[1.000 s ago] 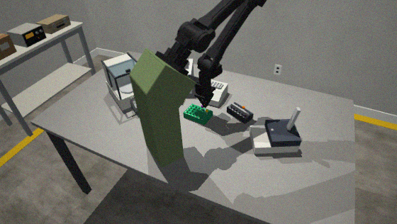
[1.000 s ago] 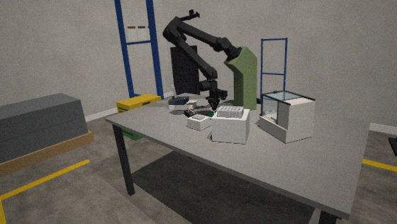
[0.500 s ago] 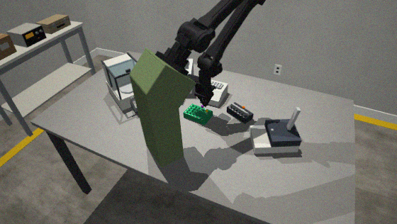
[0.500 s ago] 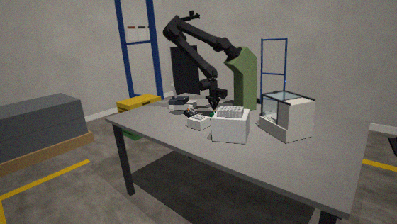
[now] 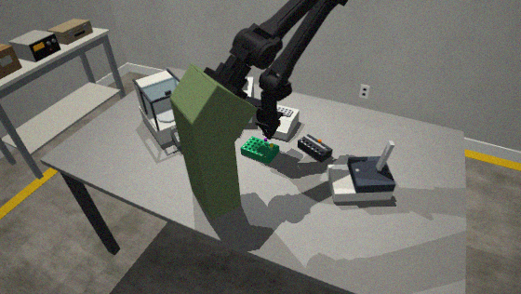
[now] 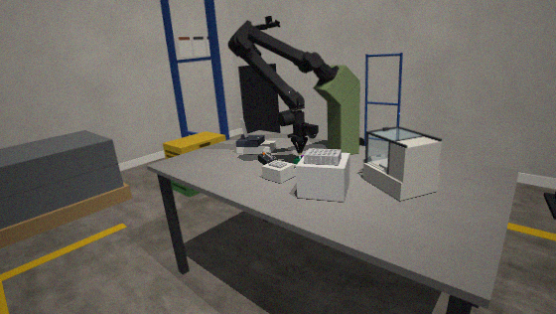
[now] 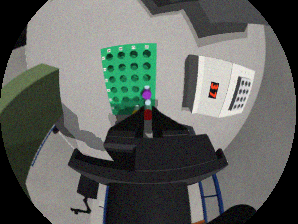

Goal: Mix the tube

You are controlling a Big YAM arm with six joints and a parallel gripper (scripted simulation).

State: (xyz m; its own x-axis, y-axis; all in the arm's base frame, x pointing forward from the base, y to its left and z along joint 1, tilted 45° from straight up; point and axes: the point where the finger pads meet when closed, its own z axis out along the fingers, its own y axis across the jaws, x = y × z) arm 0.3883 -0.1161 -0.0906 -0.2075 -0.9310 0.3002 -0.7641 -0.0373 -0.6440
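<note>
The purple-capped tube is 20 mm to the left of my hand and 40 mm below it. Round my hand: green rack RK: 20 mm behind, 30 mm to the left, 60 mm below; dry block DB: 160 mm ahead, 10 mm to the right, 40 mm below; tube B: 20 mm below.
</note>
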